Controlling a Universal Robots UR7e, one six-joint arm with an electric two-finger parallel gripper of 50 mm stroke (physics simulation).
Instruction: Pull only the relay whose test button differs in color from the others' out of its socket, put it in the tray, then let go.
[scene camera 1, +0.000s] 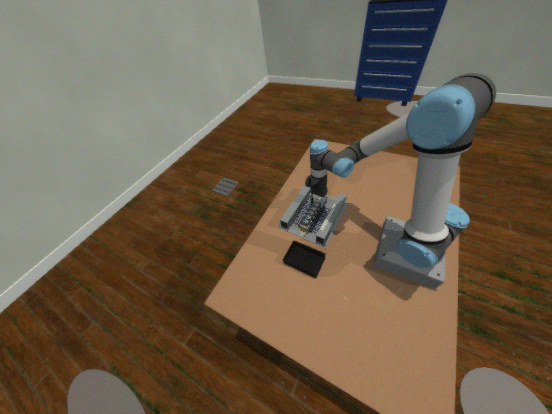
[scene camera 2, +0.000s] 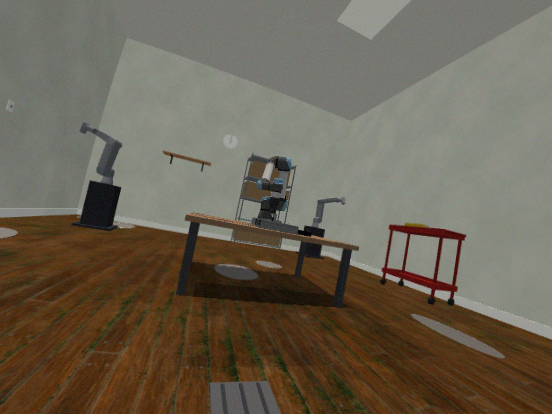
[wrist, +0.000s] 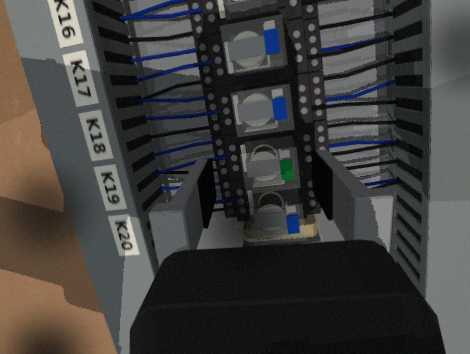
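Pixels of known places: gripper, between the fingertips: (scene camera 1: 316, 204) (scene camera 2: 273, 221) (wrist: 262, 175); arm's base, origin of its link: (scene camera 2: 264, 219).
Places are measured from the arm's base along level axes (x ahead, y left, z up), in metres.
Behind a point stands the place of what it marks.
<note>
The relay with the green test button (wrist: 265, 166) {y -0.109, x 0.479, z -0.005 m} sits in its socket, second from the row's near end, in the wrist view. The other relays in that view with visible buttons have blue ones: the end relay (wrist: 270, 216) {y -0.135, x 0.473, z -0.005 m} and two farther up, one (wrist: 257, 110) {y -0.082, x 0.483, z -0.005 m} beside the green-button relay and one (wrist: 248, 48) {y -0.054, x 0.488, z -0.005 m} beyond it. My gripper (wrist: 262, 175) {y -0.114, x 0.475, z -0.010 m} (scene camera 1: 319, 201) {y -0.114, x 0.475, z -0.010 m} is open and empty, pointing down over the near end of the row. Its fingers stand on either side of the row, around the level of the green-button and end relays. The black tray (scene camera 1: 304, 259) {y 0.175, x 0.459, z -0.070 m} (scene camera 2: 304, 233) {y 0.154, x 0.538, z -0.057 m} is empty.
Grey wire ducts (scene camera 1: 296, 207) {y -0.067, x 0.572, z -0.010 m} (scene camera 1: 332, 219) {y -0.042, x 0.380, z -0.010 m} flank the relay row, with blue and black wires between. Labels K16 to K20 line the left duct in the wrist view. The tray lies on the table (scene camera 1: 365, 320) {y 0.342, x 0.171, z -0.073 m} (scene camera 2: 330, 242) {y 0.237, x 0.780, z -0.081 m}, off the panel's end opposite my gripper.
</note>
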